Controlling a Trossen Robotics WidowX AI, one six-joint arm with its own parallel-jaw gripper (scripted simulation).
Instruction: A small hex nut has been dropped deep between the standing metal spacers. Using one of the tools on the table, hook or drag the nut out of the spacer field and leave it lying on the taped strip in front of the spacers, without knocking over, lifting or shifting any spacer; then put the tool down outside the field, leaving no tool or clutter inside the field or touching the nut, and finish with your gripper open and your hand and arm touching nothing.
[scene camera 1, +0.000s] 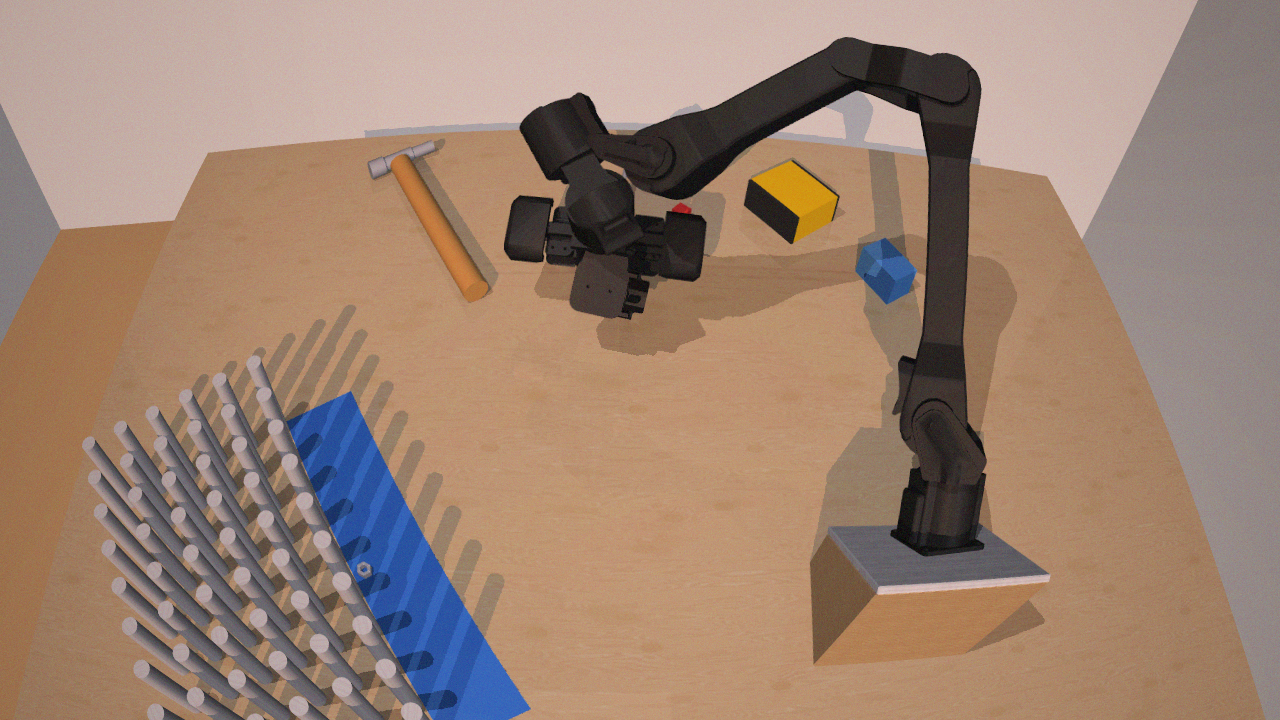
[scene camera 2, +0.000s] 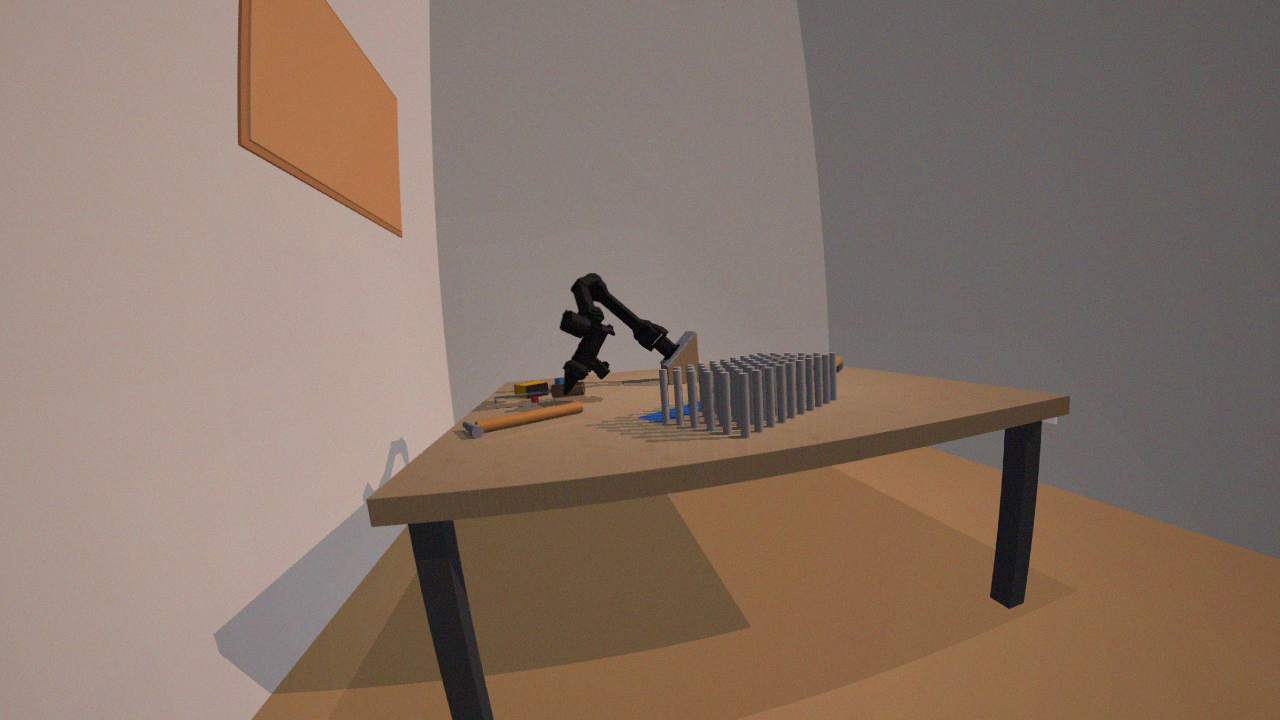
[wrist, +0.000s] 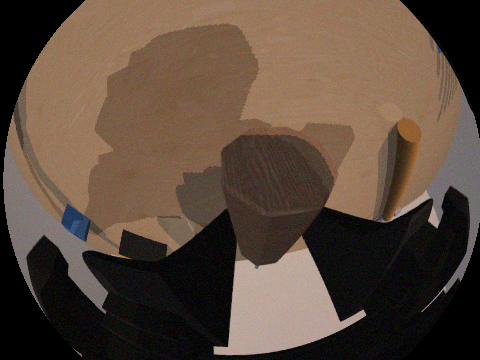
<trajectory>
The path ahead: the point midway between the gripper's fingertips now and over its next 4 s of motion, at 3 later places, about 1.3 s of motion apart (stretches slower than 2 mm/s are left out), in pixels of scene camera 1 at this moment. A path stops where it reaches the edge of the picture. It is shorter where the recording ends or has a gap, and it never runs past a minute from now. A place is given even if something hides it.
The gripper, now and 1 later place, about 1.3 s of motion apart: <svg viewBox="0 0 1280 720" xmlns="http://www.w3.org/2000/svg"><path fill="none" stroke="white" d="M608 256L614 262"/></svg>
</trajectory>
